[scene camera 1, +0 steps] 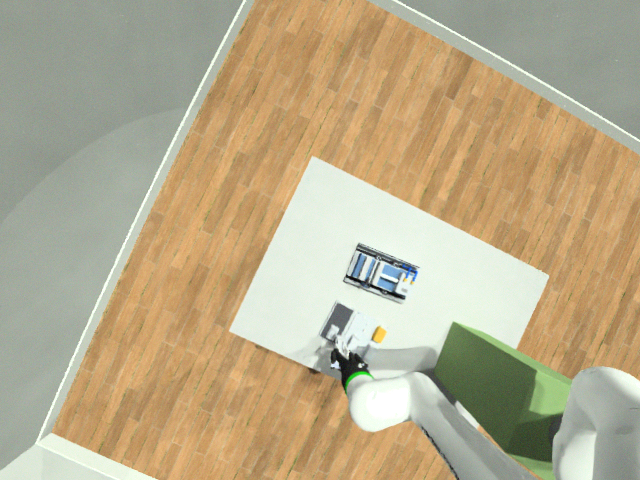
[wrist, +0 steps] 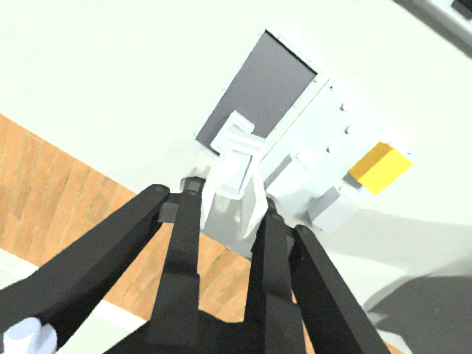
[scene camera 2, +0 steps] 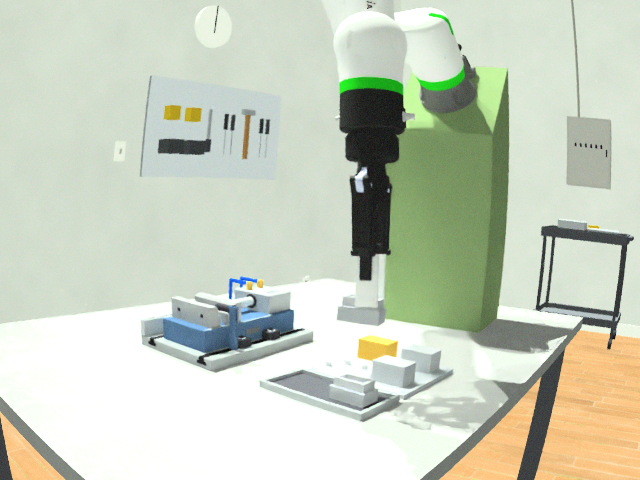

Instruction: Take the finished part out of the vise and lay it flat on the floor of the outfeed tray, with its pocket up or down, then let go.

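Places are measured from the arm's base along level axes (x ahead, y left, z up), in metres.
Pixels of known places: gripper, fingertip midpoint: point(scene camera 1: 339, 347) point(wrist: 232, 178) point(scene camera 2: 370, 305); arm's base, link origin: point(scene camera 2: 448, 94).
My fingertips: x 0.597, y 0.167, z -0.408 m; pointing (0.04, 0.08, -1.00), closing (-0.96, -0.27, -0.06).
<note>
Ahead of a thing's pixels: the offset from my fingertips to its top centre.
My gripper point(scene camera 1: 341, 347) point(scene camera 2: 368, 289) point(wrist: 232, 178) points down and is shut on the finished part {dx +0.003, dy -0.010, dz +0.011 m} point(scene camera 2: 360, 314) point(wrist: 235, 172), a light grey stepped block. The part hangs about level in the air, its pocket facing up towards the wrist camera. The outfeed tray point(scene camera 1: 339, 316) point(scene camera 2: 305, 383) point(wrist: 265, 80) has a dark floor and low light rim. In the wrist view the held part overlaps the tray's near end. Another grey part {dx +0.020, dy -0.002, dz -0.106 m} point(scene camera 2: 354, 392) point(wrist: 240, 120) lies in that end of the tray. The vise {dx -0.068, dy -0.345, dz -0.048 m} point(scene camera 1: 382, 273) point(scene camera 2: 191, 333) holds no part between its visible jaws.
Beside the tray is a light plate {dx -0.128, dy -0.041, dz -0.139 m} point(wrist: 370, 120) with small pegs, a yellow block {dx -0.179, dy -0.085, dz -0.103 m} point(scene camera 1: 379, 334) point(scene camera 2: 377, 347) point(wrist: 380, 167) and two grey blocks {dx -0.085, dy +0.003, dz -0.103 m} point(scene camera 2: 393, 370) point(wrist: 288, 175). A tall green pedestal point(scene camera 1: 485, 382) point(scene camera 2: 439, 222) stands behind. The table's edge is near the gripper.
</note>
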